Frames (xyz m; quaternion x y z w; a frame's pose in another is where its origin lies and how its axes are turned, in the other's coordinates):
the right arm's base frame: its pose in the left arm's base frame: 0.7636 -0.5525 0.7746 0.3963 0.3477 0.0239 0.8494
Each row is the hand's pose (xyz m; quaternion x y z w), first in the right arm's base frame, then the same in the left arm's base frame.
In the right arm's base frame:
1: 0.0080 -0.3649 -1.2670 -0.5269 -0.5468 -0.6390 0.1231
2: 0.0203 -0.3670 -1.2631 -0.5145 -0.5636 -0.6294 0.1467
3: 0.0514 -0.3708 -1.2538 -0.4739 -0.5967 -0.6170 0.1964
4: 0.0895 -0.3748 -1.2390 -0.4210 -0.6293 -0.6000 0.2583
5: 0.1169 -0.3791 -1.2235 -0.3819 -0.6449 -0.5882 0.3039
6: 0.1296 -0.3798 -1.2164 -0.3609 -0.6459 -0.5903 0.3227
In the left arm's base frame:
1: -0.0885 0.0321 -0.0444 -0.6078 -0.1810 -0.5733 0.5187
2: -0.0773 0.0320 -0.0511 -0.5842 -0.1906 -0.5756 0.5395
3: -0.0490 0.0331 -0.0674 -0.5250 -0.2054 -0.5911 0.5769
4: -0.0120 0.0327 -0.0854 -0.4488 -0.2170 -0.6065 0.6194
5: 0.0172 0.0282 -0.0971 -0.3930 -0.2181 -0.6151 0.6477
6: 0.0309 0.0271 -0.1017 -0.3685 -0.2111 -0.6242 0.6558

